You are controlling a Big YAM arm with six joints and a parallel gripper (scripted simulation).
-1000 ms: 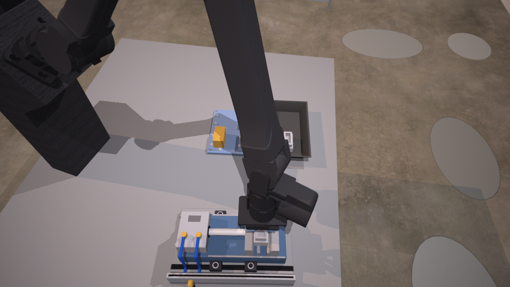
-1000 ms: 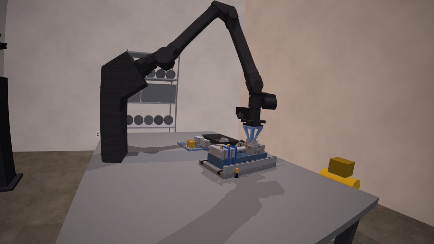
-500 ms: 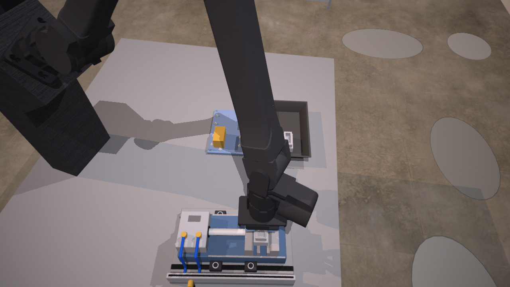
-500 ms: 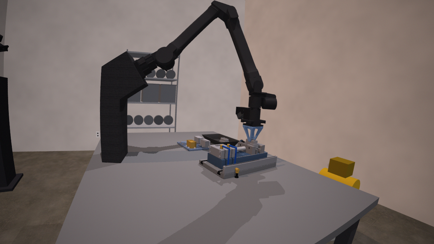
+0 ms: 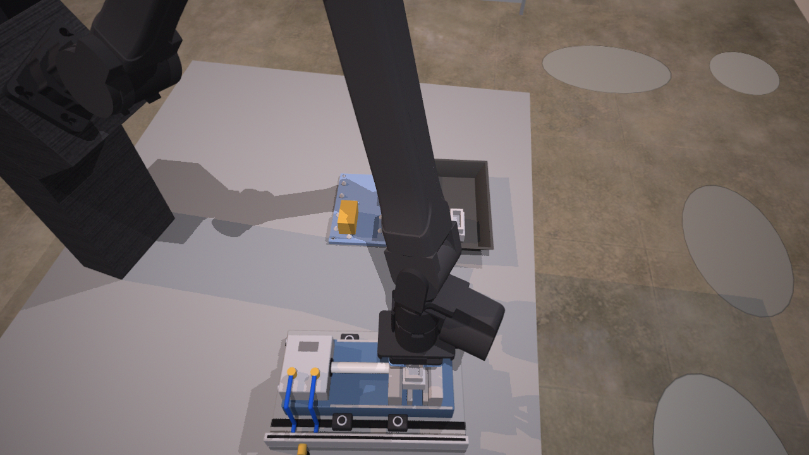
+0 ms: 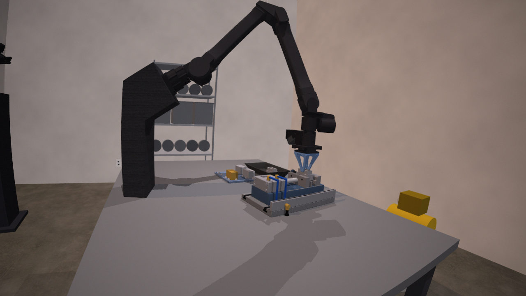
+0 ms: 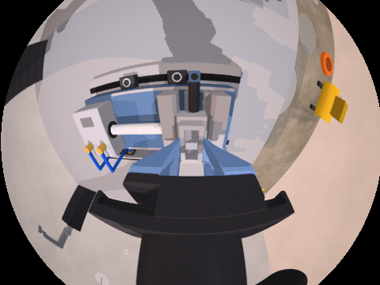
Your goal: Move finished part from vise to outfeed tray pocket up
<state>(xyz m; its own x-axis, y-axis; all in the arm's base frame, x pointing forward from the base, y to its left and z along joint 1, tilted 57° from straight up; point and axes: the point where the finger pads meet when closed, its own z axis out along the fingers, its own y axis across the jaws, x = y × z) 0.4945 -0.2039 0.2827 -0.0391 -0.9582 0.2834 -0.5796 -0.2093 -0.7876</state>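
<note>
My gripper is now 80 mm above the blue vise, 70 mm past it and 10 mm to the right of it. The rest, counted from my hand: rail: 90 mm to the right, 80 mm below, 70 mm behind; then orange block: 350 mm to the left, 110 mm behind, 90 mm below; then actuator box: 160 mm behind, 40 mm below, 10 mm to the left.
</note>
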